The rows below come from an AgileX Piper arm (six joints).
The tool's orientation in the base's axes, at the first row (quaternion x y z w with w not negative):
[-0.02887 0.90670 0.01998 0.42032]
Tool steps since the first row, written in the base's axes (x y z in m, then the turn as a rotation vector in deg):
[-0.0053 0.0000 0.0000 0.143 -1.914 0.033]
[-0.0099 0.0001 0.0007 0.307 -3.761 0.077]
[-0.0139 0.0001 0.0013 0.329 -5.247 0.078]
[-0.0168 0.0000 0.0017 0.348 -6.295 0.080]
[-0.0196 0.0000 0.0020 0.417 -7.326 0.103]
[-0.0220 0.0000 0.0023 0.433 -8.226 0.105]
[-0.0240 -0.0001 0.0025 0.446 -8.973 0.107]
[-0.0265 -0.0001 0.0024 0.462 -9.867 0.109]
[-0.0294 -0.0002 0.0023 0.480 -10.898 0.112]
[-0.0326 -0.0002 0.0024 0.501 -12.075 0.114]
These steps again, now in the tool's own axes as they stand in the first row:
[0.0034 0.0004 -0.0040 -0.049 -1.919 -0.028]
[0.0058 0.0008 -0.0080 -0.123 -3.772 -0.044]
[0.0080 0.0011 -0.0114 -0.085 -5.256 -0.117]
[0.0095 0.0012 -0.0139 -0.062 -6.303 -0.168]
[0.0111 0.0014 -0.0162 -0.087 -7.336 -0.192]
[0.0124 0.0015 -0.0182 -0.067 -8.234 -0.236]
[0.0136 0.0016 -0.0199 -0.050 -8.980 -0.273]
[0.0153 0.0018 -0.0217 -0.030 -9.873 -0.316]
[0.0172 0.0019 -0.0239 -0.008 -10.903 -0.366]
[0.0192 0.0021 -0.0264 0.019 -12.079 -0.423]

